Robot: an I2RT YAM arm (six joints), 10 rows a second.
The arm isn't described. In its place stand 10 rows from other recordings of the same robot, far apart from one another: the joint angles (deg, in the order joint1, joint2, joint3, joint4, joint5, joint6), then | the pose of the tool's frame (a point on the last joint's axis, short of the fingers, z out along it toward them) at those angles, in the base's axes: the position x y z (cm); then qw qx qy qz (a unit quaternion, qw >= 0).
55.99 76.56 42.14 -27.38 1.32 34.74 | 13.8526, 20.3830, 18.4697, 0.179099, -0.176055, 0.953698, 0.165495
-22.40 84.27 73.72 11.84 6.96 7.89 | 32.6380, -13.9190, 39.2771, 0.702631, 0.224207, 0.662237, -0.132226
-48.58 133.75 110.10 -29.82 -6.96 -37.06 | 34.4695, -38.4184, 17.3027, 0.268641, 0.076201, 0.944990, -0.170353
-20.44 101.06 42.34 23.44 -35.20 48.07 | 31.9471, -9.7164, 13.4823, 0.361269, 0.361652, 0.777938, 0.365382
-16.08 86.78 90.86 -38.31 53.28 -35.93 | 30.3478, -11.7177, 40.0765, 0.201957, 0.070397, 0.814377, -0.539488
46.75 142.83 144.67 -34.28 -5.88 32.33 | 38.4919, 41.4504, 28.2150, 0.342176, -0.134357, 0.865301, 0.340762
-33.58 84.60 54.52 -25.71 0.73 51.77 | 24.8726, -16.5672, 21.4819, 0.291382, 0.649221, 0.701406, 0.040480
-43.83 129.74 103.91 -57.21 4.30 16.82 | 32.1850, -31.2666, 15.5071, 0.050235, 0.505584, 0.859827, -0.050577
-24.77 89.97 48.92 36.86 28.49 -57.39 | 30.9807, -16.1656, 25.4161, 0.378953, -0.038603, 0.728435, -0.569462
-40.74 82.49 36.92 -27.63 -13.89 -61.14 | 18.0774, -14.4431, 13.8358, 0.184259, -0.191284, 0.963366, -0.037223
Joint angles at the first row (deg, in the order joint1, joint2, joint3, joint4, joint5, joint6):
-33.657 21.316 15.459 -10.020 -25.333 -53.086
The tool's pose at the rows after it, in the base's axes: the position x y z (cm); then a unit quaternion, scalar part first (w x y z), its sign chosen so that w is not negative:
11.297, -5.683, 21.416, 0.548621, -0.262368, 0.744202, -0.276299
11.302, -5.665, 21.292, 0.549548, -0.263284, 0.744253, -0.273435
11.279, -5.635, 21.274, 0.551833, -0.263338, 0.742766, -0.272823
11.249, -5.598, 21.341, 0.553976, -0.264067, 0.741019, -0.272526
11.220, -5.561, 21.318, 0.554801, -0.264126, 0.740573, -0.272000
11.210, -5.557, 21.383, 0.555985, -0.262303, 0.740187, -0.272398
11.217, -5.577, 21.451, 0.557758, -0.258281, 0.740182, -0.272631
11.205, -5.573, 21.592, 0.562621, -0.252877, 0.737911, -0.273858
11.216, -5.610, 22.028, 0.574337, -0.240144, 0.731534, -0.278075
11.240, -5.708, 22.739, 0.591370, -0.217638, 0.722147, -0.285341
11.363, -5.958, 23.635, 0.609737, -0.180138, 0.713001, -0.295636
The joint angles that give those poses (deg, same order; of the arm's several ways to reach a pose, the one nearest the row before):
-33.663 21.018 15.192 -9.945 -25.488 -53.080
-33.663 20.990 14.949 -9.847 -25.806 -52.998
-33.660 20.756 14.795 -9.668 -26.014 -52.823
-33.652 20.532 14.835 -9.669 -26.235 -52.735
-33.595 20.303 14.748 -9.734 -26.279 -52.646
-33.583 20.217 14.810 -9.667 -26.191 -52.394
-33.597 20.217 14.846 -9.402 -26.017 -51.884
-33.570 19.972 14.831 -8.807 -25.852 -51.052
-33.575 19.712 14.972 -7.121 -25.431 -49.162
-33.617 19.552 15.291 -4.436 -24.381 -46.142
-33.591 20.148 15.818 -0.715 -21.826 -41.926

